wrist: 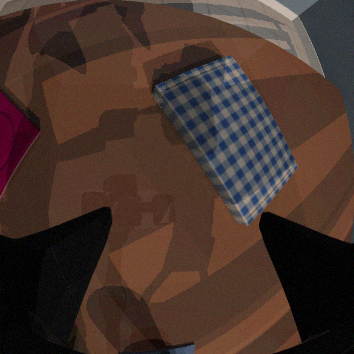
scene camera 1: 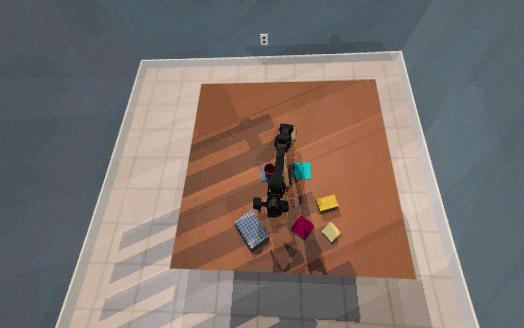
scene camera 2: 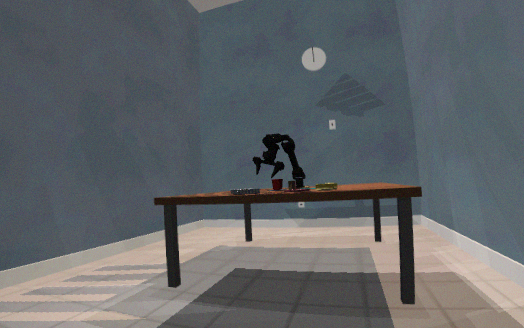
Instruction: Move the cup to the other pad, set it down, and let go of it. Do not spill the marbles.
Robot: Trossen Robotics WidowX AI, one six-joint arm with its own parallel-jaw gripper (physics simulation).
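Frame: origin at the arm's base, x ahead, y left, z up, level; metres.
Seen in the pictures: gripper, fingertip midpoint: [wrist: 187, 218] [scene camera 1: 267, 212] [scene camera 2: 264, 176]; arm's base, origin of the base link: [scene camera 2: 299, 186].
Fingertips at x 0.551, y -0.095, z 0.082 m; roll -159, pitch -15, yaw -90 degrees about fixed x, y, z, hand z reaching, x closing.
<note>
Pixels of each thing's middle, then the offset from my fingertips to it.
- blue checkered box-like object, body centre: [wrist: 236, 132] [scene camera 2: 244, 191] [scene camera 1: 251, 229] 0.084 m ahead, 0.090 m right, 0.079 m down
- magenta object, body centre: [scene camera 1: 302, 227] 0.058 m ahead, 0.202 m left, 0.088 m down
- pale yellow block, body centre: [scene camera 1: 331, 231] 0.075 m ahead, 0.358 m left, 0.086 m down
- small brown object, body centre: [scene camera 1: 285, 170] [scene camera 2: 292, 186] 0.279 m back, 0.099 m left, 0.073 m down
The red cup [scene camera 1: 269, 169] [scene camera 2: 277, 184] stands upright on the blue pad [scene camera 1: 263, 176], partly beside the arm in the first scene view. Marbles cannot be made out inside it. The other pad, cyan [scene camera 1: 302, 170], lies to the right of the arm with no cup on it. A strip of the blue pad [wrist: 186, 349] shows at the bottom edge of the wrist view, where the cup cannot be made out. My gripper [scene camera 1: 271, 205] [scene camera 2: 265, 175] [wrist: 187, 218] is open and empty. It hangs above the table, higher than the cup and off to its side.
A blue checkered box-like object [scene camera 1: 251, 230] [scene camera 2: 245, 191] [wrist: 227, 137] lies near the gripper. A magenta object [scene camera 1: 303, 227] [wrist: 12, 137], a yellow block [scene camera 1: 327, 203] [scene camera 2: 326, 186] and a pale yellow block [scene camera 1: 331, 232] lie to the right. A small brown object [scene camera 2: 291, 185] stands beside the cup in the second scene view.
</note>
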